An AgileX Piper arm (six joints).
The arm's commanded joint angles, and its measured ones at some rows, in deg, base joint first. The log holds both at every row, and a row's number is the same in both.
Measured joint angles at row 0:
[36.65 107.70 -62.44 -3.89 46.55 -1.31]
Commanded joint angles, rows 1 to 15:
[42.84 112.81 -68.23 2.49 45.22 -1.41]
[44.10 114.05 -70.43 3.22 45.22 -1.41]
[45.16 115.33 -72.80 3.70 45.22 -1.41]
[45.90 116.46 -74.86 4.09 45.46 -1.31]
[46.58 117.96 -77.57 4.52 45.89 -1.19]
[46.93 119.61 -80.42 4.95 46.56 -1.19]
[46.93 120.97 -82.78 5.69 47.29 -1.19]
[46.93 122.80 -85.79 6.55 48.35 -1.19]
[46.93 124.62 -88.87 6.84 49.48 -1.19]
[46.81 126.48 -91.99 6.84 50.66 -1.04]
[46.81 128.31 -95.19 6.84 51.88 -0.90]
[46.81 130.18 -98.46 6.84 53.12 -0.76]
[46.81 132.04 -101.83 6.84 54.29 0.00]
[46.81 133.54 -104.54 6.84 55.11 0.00]
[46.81 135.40 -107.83 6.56 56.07 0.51]
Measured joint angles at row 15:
[46.67 128.10 -96.80 6.45 54.05 -0.97]
